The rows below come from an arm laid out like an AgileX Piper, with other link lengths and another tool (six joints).
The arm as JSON. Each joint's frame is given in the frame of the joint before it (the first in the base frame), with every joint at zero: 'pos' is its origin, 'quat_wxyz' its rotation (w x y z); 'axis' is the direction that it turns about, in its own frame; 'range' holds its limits. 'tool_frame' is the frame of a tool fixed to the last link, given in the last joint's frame.
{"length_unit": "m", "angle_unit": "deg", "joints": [
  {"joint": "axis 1", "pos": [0.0, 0.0, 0.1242], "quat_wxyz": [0.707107, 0.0, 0.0, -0.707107], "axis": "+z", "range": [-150.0, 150.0]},
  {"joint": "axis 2", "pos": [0.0, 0.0, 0.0], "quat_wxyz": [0.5, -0.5, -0.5, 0.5], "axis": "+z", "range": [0.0, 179.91]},
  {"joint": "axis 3", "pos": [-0.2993, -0.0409, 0.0], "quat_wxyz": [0.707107, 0.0, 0.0, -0.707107], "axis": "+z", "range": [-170.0, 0.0]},
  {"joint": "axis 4", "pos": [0.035, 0.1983, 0.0], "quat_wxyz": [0.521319, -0.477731, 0.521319, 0.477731], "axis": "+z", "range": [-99.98, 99.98]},
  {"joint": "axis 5", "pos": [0.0, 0.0, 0.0], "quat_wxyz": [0.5, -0.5, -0.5, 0.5], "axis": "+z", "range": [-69.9, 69.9]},
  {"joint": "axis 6", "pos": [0.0, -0.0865, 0.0], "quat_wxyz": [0.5, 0.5, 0.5, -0.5], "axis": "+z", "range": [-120.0, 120.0]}
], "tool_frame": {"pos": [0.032, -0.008, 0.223], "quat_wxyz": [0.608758, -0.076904, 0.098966, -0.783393]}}
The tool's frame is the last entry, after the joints.
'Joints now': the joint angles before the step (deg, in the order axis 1, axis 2, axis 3, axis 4, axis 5, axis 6). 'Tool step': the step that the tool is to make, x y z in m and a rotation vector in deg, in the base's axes. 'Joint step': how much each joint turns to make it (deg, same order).
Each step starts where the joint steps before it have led.
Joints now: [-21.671, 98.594, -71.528, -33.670, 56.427, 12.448]
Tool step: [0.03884, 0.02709, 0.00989, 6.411, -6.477, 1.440]
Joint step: [0.000, -0.001, -7.529, 10.926, 1.520, -6.352]
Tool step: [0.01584, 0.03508, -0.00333, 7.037, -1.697, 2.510]
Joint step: [0.000, 0.000, -3.593, 9.539, 3.142, -6.095]
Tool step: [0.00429, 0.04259, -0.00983, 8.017, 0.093, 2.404]
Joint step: [0.000, 0.001, -1.362, 9.073, 3.800, -4.833]
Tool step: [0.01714, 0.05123, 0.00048, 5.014, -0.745, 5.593]
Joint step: [3.904, -0.001, -1.499, 5.755, 2.435, -2.721]
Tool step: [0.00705, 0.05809, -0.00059, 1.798, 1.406, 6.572]
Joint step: [8.222, 0.001, -0.730, 1.020, 2.463, 1.650]
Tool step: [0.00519, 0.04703, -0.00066, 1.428, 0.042, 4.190]
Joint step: [6.834, -0.001, 0.001, 0.843, 0.063, 2.608]
